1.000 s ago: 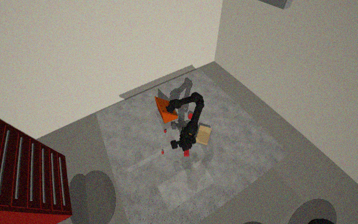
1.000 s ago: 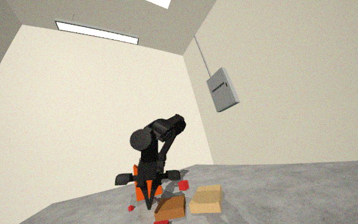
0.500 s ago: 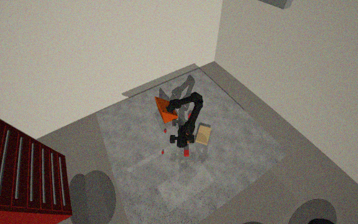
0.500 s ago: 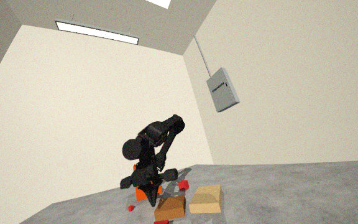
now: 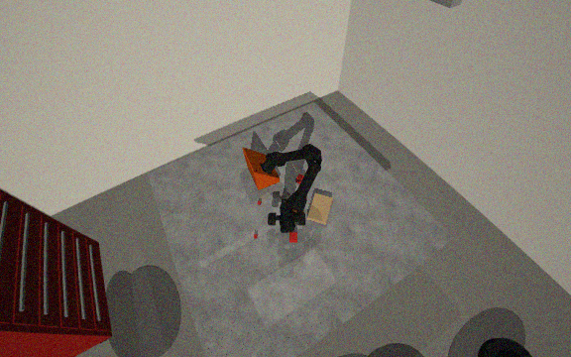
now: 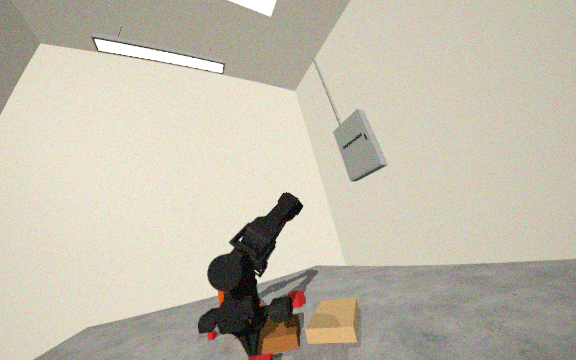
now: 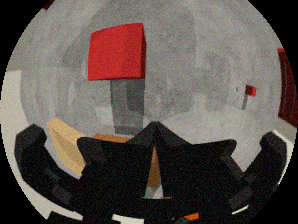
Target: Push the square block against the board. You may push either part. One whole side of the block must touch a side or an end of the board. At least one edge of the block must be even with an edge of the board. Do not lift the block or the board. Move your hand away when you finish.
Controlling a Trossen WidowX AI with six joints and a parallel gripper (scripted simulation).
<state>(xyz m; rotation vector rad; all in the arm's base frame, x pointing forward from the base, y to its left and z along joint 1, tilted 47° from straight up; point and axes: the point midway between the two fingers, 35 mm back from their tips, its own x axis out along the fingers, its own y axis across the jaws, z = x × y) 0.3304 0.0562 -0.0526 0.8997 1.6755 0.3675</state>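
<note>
Right now the square block is 60 mm behind my gripper tip, 60 mm to the left of it and 10 mm above it. The rest, counted from my gripper tip: tan board 20 mm behind, 200 mm to the left, 10 mm above.
</note>
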